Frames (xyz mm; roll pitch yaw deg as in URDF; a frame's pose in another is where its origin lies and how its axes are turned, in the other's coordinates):
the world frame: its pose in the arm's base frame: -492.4 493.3 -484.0 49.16 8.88 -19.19
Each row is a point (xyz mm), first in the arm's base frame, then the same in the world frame.
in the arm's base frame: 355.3 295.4 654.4
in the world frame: 679.5 1012.0 753.5
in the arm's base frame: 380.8 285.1 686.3
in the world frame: 701.8 1038.2 777.9
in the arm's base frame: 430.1 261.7 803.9
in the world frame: 737.2 1128.6 863.8
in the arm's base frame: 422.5 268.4 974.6
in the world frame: 701.6 1257.6 970.3
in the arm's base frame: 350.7 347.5 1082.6
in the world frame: 592.2 1360.8 991.9
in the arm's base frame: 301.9 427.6 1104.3
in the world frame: 517.3 1407.5 953.5
